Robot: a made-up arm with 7 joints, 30 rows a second.
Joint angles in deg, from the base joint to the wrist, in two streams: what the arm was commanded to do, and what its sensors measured. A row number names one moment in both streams.
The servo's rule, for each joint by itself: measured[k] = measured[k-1] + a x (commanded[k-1-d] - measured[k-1]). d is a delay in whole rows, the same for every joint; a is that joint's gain. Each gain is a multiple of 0.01, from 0.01 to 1. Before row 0 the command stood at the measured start. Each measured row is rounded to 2 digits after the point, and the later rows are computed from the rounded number. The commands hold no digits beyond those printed.
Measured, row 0:
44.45, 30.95, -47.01, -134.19, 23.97, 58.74, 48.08
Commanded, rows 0 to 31:
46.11, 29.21, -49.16, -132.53, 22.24, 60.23, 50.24
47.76, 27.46, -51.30, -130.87, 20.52, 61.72, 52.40
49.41, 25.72, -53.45, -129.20, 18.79, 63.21, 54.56
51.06, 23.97, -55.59, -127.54, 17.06, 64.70, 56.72
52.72, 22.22, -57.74, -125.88, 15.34, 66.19, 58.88
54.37, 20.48, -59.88, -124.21, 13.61, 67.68, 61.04
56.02, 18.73, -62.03, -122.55, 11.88, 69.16, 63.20
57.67, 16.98, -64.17, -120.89, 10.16, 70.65, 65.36
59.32, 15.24, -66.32, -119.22, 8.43, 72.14, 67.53
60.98, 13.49, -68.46, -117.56, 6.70, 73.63, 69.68
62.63, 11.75, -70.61, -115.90, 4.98, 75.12, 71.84
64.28, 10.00, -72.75, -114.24, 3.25, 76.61, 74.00
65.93, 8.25, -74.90, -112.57, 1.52, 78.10, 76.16
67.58, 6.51, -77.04, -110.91, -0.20, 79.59, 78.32
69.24, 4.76, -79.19, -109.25, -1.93, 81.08, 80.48
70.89, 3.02, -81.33, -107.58, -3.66, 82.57, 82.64
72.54, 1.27, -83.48, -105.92, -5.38, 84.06, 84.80
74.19, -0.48, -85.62, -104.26, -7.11, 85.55, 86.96
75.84, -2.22, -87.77, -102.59, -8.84, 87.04, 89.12
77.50, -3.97, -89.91, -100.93, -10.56, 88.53, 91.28
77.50, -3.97, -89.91, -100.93, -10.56, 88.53, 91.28
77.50, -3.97, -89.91, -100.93, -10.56, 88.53, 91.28
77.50, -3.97, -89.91, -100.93, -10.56, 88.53, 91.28
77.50, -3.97, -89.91, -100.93, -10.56, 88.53, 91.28
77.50, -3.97, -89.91, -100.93, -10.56, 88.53, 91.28
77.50, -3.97, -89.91, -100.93, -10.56, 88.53, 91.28
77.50, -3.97, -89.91, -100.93, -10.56, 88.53, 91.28
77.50, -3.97, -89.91, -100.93, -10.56, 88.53, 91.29
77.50, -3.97, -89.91, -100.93, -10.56, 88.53, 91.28
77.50, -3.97, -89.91, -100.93, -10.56, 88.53, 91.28
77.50, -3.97, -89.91, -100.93, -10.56, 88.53, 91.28
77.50, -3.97, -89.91, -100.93, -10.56, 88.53, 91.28
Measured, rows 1 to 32:
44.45, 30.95, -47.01, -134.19, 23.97, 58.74, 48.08
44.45, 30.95, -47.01, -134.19, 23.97, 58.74, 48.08
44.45, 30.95, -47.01, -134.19, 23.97, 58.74, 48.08
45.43, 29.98, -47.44, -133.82, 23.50, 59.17, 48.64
46.80, 28.57, -48.21, -133.17, 22.70, 59.91, 49.62
48.34, 26.97, -49.26, -132.30, 21.64, 60.87, 50.90
49.94, 25.29, -50.53, -131.25, 20.40, 61.98, 52.41
51.58, 23.57, -51.97, -130.07, 19.03, 63.20, 54.09
53.23, 21.84, -53.55, -128.78, 17.57, 64.50, 55.90
54.88, 20.10, -55.25, -127.41, 16.03, 65.85, 57.80
56.53, 18.35, -57.03, -125.98, 14.45, 67.24, 59.77
58.18, 16.61, -58.89, -124.49, 12.82, 68.66, 61.79
59.83, 14.86, -60.80, -122.97, 11.17, 70.10, 63.84
61.48, 13.12, -62.76, -121.41, 9.50, 71.56, 65.92
63.13, 11.37, -64.76, -119.83, 7.81, 73.02, 68.02
64.78, 9.62, -66.79, -118.23, 6.11, 74.49, 70.14
66.43, 7.88, -68.84, -116.62, 4.41, 75.97, 72.27
68.09, 6.13, -70.91, -115.00, 2.70, 77.45, 74.40
69.74, 4.39, -72.99, -113.37, 0.98, 78.93, 76.54
71.39, 2.64, -75.09, -111.73, -0.74, 80.42, 78.69
73.04, 0.89, -77.20, -110.09, -2.46, 81.91, 80.84
74.69, -0.85, -79.31, -108.44, -4.18, 83.40, 82.99
76.35, -2.60, -81.43, -106.79, -5.90, 84.89, 85.15
77.03, -3.37, -83.13, -105.50, -7.16, 85.95, 86.74
77.31, -3.71, -84.49, -104.49, -8.08, 86.70, 87.92
77.42, -3.86, -85.57, -103.71, -8.75, 87.23, 88.79
77.47, -3.92, -86.44, -103.10, -9.24, 87.61, 89.44
77.49, -3.95, -87.13, -102.62, -9.60, 87.88, 89.92
77.50, -3.96, -87.69, -102.25, -9.86, 88.07, 90.27
77.50, -3.97, -88.13, -101.96, -10.05, 88.20, 90.53
77.50, -3.97, -88.49, -101.73, -10.19, 88.30, 90.73
77.50, -3.97, -88.77, -101.55, -10.29, 88.37, 90.87
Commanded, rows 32 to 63:
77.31, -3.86, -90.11, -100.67, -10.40, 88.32, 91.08
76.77, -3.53, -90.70, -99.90, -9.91, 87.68, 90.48
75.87, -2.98, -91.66, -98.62, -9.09, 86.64, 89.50
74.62, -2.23, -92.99, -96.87, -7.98, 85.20, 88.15
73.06, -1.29, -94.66, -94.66, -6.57, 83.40, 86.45
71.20, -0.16, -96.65, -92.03, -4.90, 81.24, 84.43
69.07, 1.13, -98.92, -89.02, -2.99, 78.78, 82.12
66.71, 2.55, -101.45, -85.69, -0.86, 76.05, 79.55
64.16, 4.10, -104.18, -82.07, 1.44, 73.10, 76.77
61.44, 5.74, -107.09, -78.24, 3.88, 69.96, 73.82
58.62, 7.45, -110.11, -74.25, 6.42, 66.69, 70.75
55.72, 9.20, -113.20, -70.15, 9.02, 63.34, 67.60
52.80, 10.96, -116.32, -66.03, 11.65, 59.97, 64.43
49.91, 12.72, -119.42, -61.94, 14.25, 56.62, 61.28
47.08, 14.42, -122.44, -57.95, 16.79, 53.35, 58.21
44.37, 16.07, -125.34, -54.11, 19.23, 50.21, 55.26
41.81, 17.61, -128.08, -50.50, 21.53, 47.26, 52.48
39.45, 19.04, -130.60, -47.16, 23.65, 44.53, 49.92
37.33, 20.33, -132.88, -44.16, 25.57, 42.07, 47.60
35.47, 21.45, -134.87, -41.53, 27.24, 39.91, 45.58
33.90, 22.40, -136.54, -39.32, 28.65, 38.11, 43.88
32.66, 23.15, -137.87, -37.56, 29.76, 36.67, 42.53
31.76, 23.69, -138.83, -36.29, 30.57, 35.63, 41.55
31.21, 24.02, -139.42, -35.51, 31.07, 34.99, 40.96
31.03, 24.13, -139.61, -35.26, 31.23, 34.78, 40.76
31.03, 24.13, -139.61, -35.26, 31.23, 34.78, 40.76
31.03, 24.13, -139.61, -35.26, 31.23, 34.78, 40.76
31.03, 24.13, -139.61, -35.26, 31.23, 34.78, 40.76
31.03, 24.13, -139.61, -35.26, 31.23, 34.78, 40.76
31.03, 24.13, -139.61, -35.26, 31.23, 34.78, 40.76
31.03, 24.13, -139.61, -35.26, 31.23, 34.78, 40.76
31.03, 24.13, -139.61, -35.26, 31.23, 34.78, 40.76
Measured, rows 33 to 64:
77.50, -3.97, -89.00, -101.41, -10.36, 88.42, 90.98
77.50, -3.97, -89.18, -101.30, -10.41, 88.45, 91.06
77.50, -3.97, -89.33, -101.22, -10.45, 88.47, 91.12
77.39, -3.91, -89.49, -101.10, -10.44, 88.43, 91.11
77.02, -3.70, -89.73, -100.84, -10.30, 88.21, 90.95
76.34, -3.30, -90.12, -100.35, -9.97, 87.75, 90.57
75.33, -2.70, -90.69, -99.58, -9.43, 87.01, 89.94
73.99, -1.91, -91.48, -98.50, -8.66, 85.96, 89.03
72.34, -0.93, -92.51, -97.08, -7.64, 84.59, 87.83
70.41, 0.22, -93.79, -95.31, -6.38, 82.91, 86.35
68.23, 1.52, -95.32, -93.19, -4.89, 80.92, 84.58
65.83, 2.96, -97.09, -90.74, -3.18, 78.65, 82.55
63.24, 4.52, -99.09, -87.99, -1.27, 76.13, 80.28
60.51, 6.16, -101.29, -84.97, 0.81, 73.39, 77.80
57.68, 7.86, -103.67, -81.71, 3.03, 70.48, 75.15
54.80, 9.60, -106.20, -78.26, 5.36, 67.43, 72.36
51.91, 11.35, -108.84, -74.67, 7.76, 64.30, 69.48
49.06, 13.07, -111.56, -70.99, 10.20, 61.12, 66.55
46.29, 14.75, -114.32, -67.28, 12.64, 57.96, 63.61
43.65, 16.35, -117.07, -63.59, 15.04, 54.86, 60.72
41.17, 17.86, -119.78, -59.98, 17.36, 51.86, 57.91
38.90, 19.24, -122.40, -56.50, 19.58, 49.02, 55.23
36.88, 20.48, -124.89, -53.21, 21.65, 46.38, 52.72
35.12, 21.56, -127.22, -50.15, 23.54, 43.98, 50.42
33.67, 22.45, -129.35, -47.38, 25.22, 41.86, 48.37
32.54, 23.14, -131.25, -44.94, 26.66, 40.05, 46.60
31.76, 23.63, -132.88, -42.87, 27.85, 38.58, 45.13
31.33, 23.91, -134.23, -41.20, 28.76, 37.48, 43.99
31.15, 24.03, -135.31, -39.89, 29.43, 36.70, 43.15
31.08, 24.09, -136.17, -38.87, 29.92, 36.14, 42.53
31.05, 24.11, -136.86, -38.08, 30.27, 35.75, 42.07
31.04, 24.12, -137.41, -37.46, 30.53, 35.47, 41.73

